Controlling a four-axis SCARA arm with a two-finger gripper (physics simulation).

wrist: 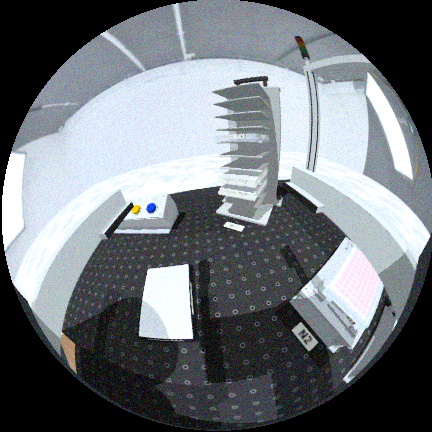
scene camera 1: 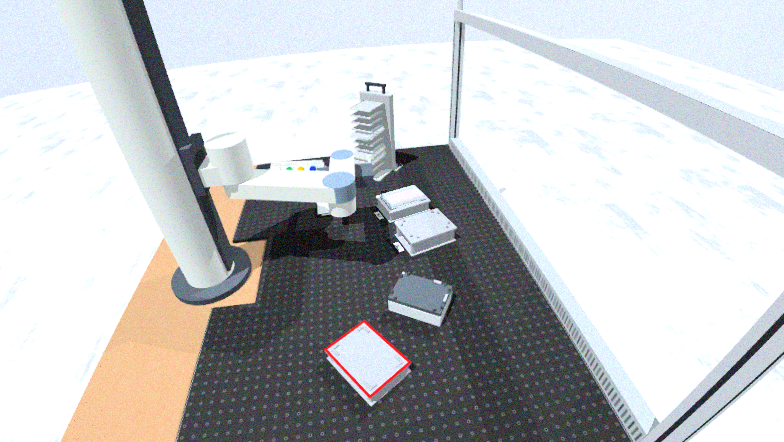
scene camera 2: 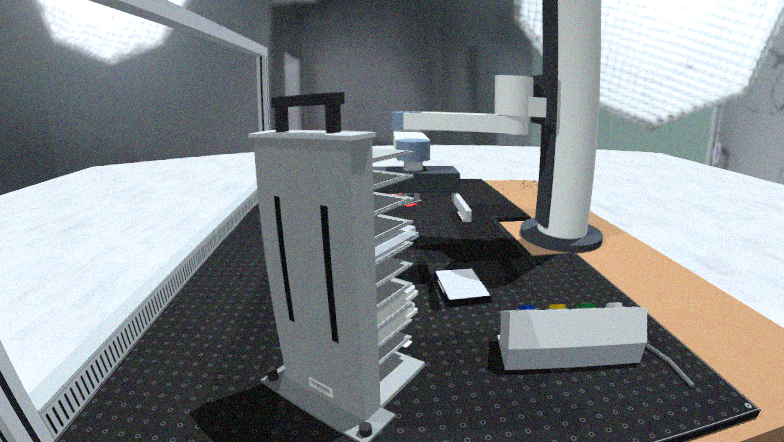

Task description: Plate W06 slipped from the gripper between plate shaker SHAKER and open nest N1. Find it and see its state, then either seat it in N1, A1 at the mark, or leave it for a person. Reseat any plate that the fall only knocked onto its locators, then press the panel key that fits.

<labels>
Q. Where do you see a button box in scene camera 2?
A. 557, 337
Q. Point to a button box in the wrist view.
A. At 155, 213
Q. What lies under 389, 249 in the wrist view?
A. My gripper.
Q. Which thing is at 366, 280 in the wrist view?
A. A white lidded plate.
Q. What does my gripper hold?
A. Nothing.
</labels>
